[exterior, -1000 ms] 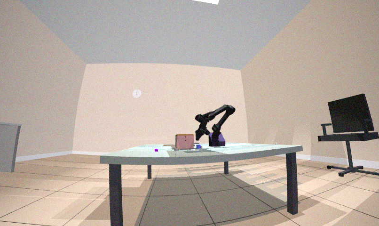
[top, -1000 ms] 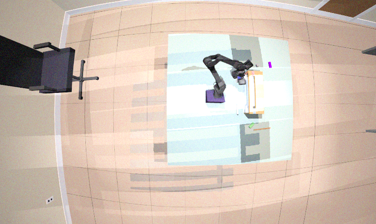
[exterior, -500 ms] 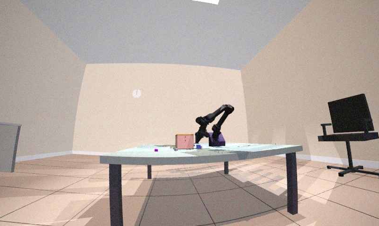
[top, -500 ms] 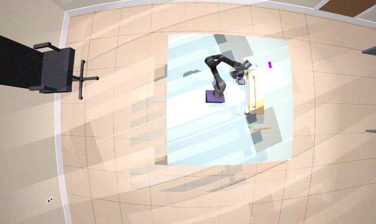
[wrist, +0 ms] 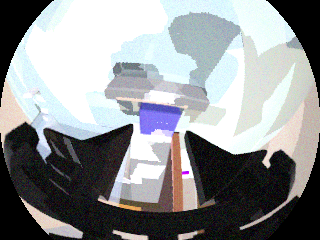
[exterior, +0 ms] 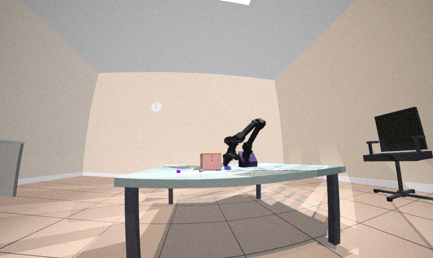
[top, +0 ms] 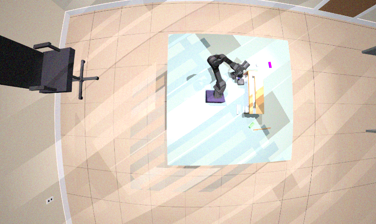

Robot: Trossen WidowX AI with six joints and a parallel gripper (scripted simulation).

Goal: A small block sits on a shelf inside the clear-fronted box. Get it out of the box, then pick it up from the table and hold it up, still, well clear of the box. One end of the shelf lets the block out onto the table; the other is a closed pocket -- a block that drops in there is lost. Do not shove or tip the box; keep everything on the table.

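Right now my gripper tip is 20 mm past the blue block and 10 mm above it. Also, from my gripper tip: green piece: 80 mm ahead, 460 mm to the right, 20 mm below; orange box: 60 mm ahead, 160 mm to the right, 40 mm above; magenta piece: 340 mm ahead, 130 mm to the left, 20 mm below.
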